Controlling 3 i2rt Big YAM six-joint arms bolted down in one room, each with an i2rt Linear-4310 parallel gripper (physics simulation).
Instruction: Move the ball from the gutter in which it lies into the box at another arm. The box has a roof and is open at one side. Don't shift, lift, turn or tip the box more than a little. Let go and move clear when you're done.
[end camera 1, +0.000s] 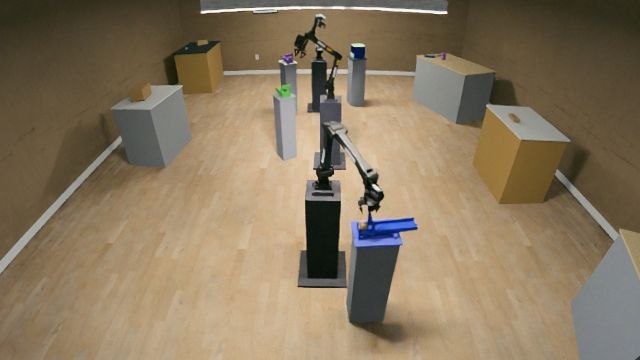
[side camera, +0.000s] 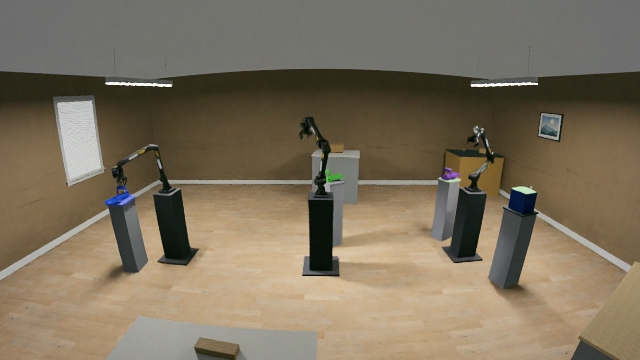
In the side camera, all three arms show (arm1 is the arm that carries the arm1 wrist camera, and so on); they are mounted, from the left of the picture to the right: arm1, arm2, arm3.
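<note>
A brownish ball (end camera 1: 363, 226) lies at the left end of a blue gutter (end camera 1: 395, 226) (side camera: 119, 200) with an upright handle. In the side view arm1's gripper (side camera: 121, 187) is just above that handle, fingers apart. In the end view the nearest arm's gripper (end camera 1: 369, 208) hangs open over the handle. The dark blue box (end camera 1: 357, 51) (side camera: 523, 201) with a pale green roof stands upright on the pedestal beside arm3; its open side cannot be made out. Arm2's gripper (side camera: 302, 136) and arm3's gripper (side camera: 471, 143) are raised, open and empty.
A green object (end camera 1: 284, 90) (side camera: 334, 176) stands on a pedestal beside arm2. A purple object (end camera 1: 287, 58) (side camera: 450, 173) stands on a pedestal behind arm3 in the side view. Cabinets stand along the walls; a wooden block (side camera: 217, 347) lies on the front one in the side view.
</note>
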